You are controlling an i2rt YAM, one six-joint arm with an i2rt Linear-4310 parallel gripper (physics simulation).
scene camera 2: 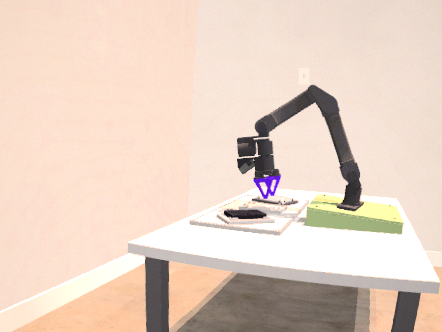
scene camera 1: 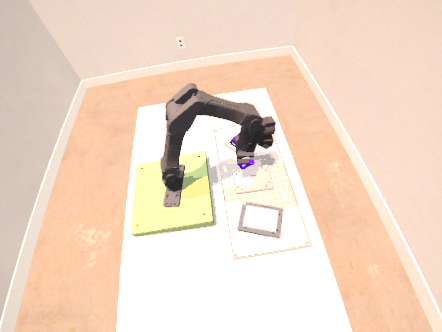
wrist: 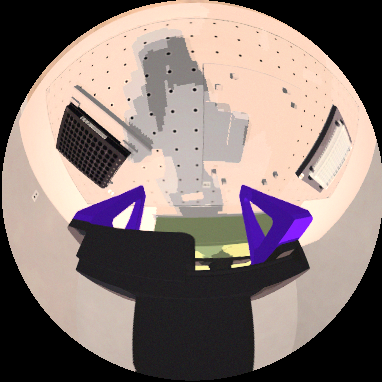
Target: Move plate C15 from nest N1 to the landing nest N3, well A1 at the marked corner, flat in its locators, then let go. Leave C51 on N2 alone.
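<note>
A black well plate (scene camera 2: 245, 214) (wrist: 90, 146) sits on a pale nest (scene camera 2: 262, 220). A white plate (scene camera 1: 260, 219) (wrist: 332, 156) sits on a dark frame-like nest (scene camera 1: 242, 219) (wrist: 319, 143) at the other end of the board. Between them is a pale nest (scene camera 1: 255, 185) (wrist: 267, 135) with small corner locators and no plate on it. Labels are too small to tell C15 from C51, or which corner is marked. My gripper (scene camera 1: 239, 155) (scene camera 2: 268, 196) (wrist: 191, 189) is open and empty, pointing down above the board between the black plate and the middle nest. The arm hides much of the black plate in scene camera 1.
The perforated board (scene camera 1: 267, 246) (scene camera 2: 209, 221) carries the nests. A green-yellow block (scene camera 1: 150, 200) (scene camera 2: 330, 220) beside it bears the arm's base. The white table (scene camera 1: 175, 280) (scene camera 2: 200, 252) extends around both. The arm's shadow falls across the board.
</note>
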